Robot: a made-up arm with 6 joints. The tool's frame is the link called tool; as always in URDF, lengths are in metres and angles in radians.
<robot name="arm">
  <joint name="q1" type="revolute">
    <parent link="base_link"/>
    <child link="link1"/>
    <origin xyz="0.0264 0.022 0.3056"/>
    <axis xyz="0 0 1"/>
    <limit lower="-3.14" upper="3.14" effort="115" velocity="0.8"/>
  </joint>
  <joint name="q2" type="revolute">
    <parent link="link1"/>
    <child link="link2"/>
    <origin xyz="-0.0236 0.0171 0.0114"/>
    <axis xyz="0 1 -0.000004"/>
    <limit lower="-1.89" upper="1.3" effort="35" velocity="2.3"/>
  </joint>
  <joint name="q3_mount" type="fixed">
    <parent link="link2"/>
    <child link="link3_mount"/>
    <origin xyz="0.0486 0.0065 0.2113"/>
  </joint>
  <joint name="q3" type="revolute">
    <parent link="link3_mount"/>
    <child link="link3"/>
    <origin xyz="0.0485 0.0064 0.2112"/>
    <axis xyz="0 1 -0.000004"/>
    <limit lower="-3.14" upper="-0.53" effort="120" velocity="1.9"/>
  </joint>
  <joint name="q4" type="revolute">
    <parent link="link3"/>
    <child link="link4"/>
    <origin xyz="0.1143 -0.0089 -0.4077"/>
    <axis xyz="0 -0.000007 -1"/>
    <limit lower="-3.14" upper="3.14" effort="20" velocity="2.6"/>
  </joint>
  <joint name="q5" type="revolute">
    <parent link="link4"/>
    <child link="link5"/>
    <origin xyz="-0.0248 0.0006 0"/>
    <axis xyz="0 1 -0.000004"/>
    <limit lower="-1.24" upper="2.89" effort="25" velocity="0.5"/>
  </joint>
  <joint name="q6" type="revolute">
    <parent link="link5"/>
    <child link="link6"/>
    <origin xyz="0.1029 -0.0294 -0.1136"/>
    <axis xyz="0 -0.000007 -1"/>
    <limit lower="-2.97" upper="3.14" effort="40" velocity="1.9"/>
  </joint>
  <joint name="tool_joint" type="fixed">
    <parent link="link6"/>
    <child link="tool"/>
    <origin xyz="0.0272 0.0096 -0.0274" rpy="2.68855 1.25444 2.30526"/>
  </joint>
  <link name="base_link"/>
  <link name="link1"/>
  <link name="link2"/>
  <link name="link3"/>
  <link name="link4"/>
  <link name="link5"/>
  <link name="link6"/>
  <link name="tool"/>
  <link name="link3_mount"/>
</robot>
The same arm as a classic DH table. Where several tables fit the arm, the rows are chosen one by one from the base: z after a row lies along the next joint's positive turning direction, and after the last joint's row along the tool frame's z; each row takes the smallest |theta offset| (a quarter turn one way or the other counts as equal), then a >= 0, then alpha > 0; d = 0 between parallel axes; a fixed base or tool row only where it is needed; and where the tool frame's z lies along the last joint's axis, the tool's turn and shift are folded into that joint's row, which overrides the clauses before.
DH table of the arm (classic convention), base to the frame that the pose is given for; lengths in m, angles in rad. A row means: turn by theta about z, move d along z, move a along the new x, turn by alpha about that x. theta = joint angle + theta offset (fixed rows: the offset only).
base (fixed): theta offset 0.6947, d 0, a 0.0344, alpha 0
q1: theta offset -0.6947, d 0.317, a -0.0236, alpha -1.5708
q2: theta offset -1.3449, d 0, a 0.4335, alpha 0
q3: theta offset 1.3449, d 0.0211, a 0.1143, alpha -1.5708
q4: theta offset 0, d 0.4077, a -0.0248, alpha 1.5708
q5: theta offset 0, d -0.0288, a 0.1029, alpha -1.5708
q6: theta offset -1.2078, d 0.1346, a 0.0186, alpha -1.2873
tool (fixed): theta offset -1.4285, d 0.0229, a 0, alpha 0
Joint limits (rad, base to tool): -3.14..3.14 -1.89..1.3 -3.14..-0.53 -3.14..3.14 -1.24..2.89 -2.97..3.14

